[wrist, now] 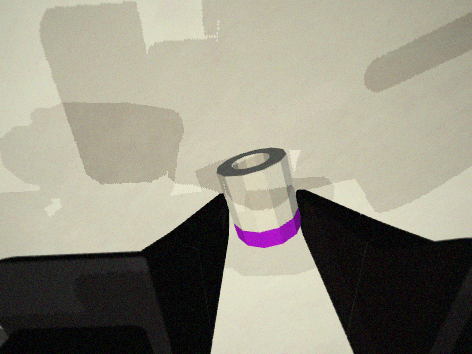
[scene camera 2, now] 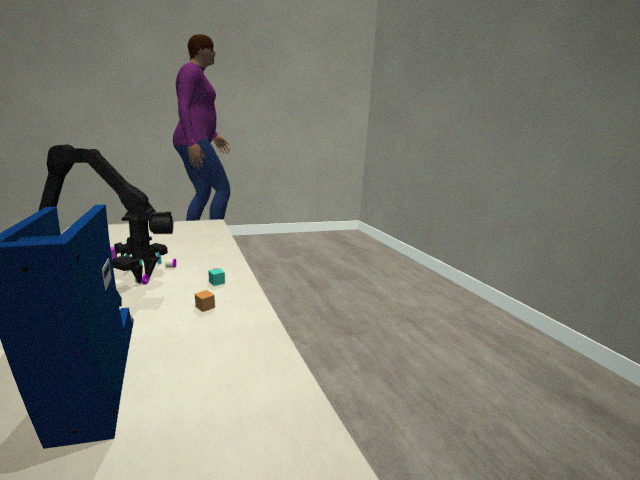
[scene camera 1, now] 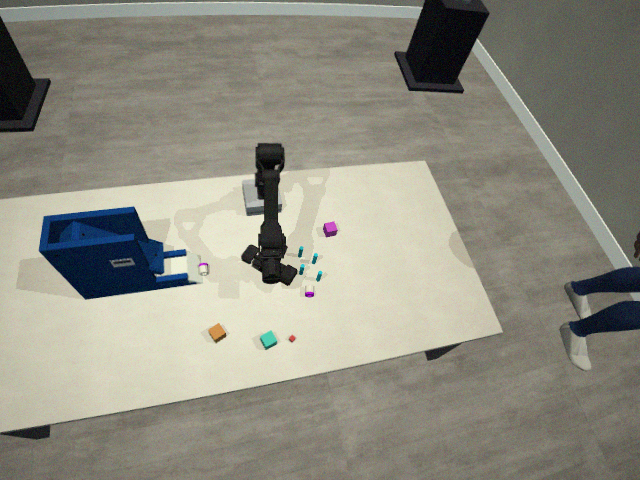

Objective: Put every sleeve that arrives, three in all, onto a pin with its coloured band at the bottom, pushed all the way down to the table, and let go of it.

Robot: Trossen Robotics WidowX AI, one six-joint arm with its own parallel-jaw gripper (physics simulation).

The same spot on a blue feeder: (scene camera 1: 101, 253) is (scene camera 2: 97, 245).
